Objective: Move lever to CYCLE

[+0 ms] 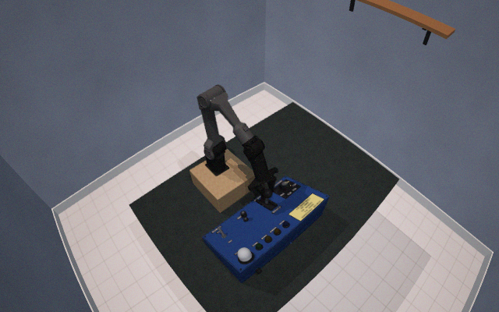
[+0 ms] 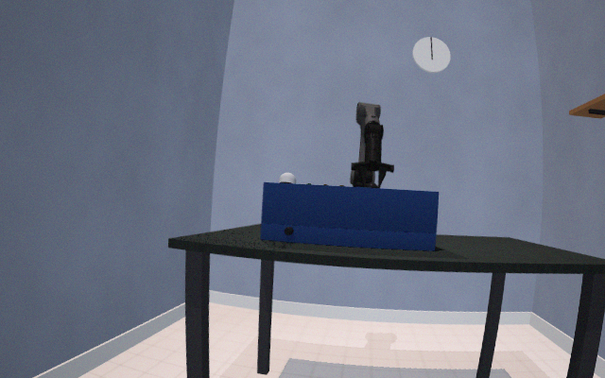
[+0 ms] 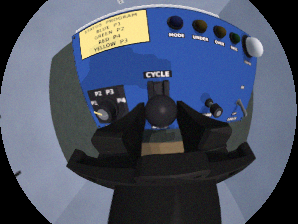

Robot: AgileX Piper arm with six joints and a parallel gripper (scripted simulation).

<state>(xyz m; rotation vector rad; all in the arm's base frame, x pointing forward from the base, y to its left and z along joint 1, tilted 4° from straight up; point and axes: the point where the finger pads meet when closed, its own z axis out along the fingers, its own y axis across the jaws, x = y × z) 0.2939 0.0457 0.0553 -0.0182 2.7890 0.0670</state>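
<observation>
My gripper is now 40 mm above the lever. Also, from my hand: rotary program selector 10 mm behind, 130 mm to the left, 70 mm below; then blue console 40 mm ahead, 50 mm to the right, 80 mm below; then toggle switch 10 mm behind, 240 mm to the right, 70 mm below.
</observation>
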